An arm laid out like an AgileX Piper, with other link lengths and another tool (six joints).
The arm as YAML. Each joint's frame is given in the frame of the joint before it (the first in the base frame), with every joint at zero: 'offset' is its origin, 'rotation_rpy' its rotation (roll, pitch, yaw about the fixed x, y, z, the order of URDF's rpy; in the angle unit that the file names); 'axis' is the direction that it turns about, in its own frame. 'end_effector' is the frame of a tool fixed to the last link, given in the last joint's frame.
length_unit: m
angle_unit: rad
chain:
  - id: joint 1
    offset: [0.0, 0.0, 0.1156]
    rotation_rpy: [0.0, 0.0, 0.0]
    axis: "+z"
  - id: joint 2
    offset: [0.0, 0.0, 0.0]
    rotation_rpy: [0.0, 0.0, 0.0]
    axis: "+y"
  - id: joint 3
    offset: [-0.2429, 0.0, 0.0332]
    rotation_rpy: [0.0, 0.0, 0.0]
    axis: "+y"
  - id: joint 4
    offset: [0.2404, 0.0, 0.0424]
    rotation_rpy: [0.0, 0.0, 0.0]
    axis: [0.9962, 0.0, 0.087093]
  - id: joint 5
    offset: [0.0, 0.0, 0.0]
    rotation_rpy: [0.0, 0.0, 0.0]
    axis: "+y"
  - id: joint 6
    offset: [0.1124, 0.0, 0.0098]
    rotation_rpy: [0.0, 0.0, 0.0]
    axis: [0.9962, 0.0, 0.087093]
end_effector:
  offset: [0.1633, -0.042, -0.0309]
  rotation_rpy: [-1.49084, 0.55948, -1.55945]
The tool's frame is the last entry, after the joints.
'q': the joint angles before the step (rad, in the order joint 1, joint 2, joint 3, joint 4, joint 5, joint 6). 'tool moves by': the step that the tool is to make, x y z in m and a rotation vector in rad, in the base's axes. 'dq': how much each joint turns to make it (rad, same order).
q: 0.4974 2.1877 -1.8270 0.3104 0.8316 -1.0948
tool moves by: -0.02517 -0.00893 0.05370 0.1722 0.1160 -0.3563
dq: 0.0019 -0.1402 -0.0001 -0.0189 0.0601 0.4512
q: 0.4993 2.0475 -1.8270 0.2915 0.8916 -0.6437
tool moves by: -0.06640 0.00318 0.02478 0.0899 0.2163 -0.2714
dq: 0.0525 -0.1052 -0.0001 -0.0371 0.1568 0.4400
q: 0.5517 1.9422 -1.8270 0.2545 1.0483 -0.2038
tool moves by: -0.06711 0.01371 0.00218 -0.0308 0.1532 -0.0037
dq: 0.0927 -0.0405 0.0082 -0.0038 0.1471 0.1514
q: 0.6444 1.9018 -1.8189 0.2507 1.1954 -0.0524
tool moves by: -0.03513 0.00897 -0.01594 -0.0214 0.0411 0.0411
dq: 0.0695 -0.0420 0.1162 0.0018 -0.0349 0.0217
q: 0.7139 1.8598 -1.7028 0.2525 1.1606 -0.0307
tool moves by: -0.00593 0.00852 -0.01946 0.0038 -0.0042 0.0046
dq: 0.0292 0.0011 0.0793 0.0017 -0.0895 0.0023
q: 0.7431 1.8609 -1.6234 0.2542 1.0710 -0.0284
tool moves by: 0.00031 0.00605 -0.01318 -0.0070 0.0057 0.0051
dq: 0.0123 0.0346 0.0027 0.0000 -0.0292 0.0000
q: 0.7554 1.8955 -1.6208 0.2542 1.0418 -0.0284
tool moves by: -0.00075 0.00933 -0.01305 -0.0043 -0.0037 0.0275
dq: 0.0209 0.0353 0.0015 0.0018 -0.0340 -0.0167
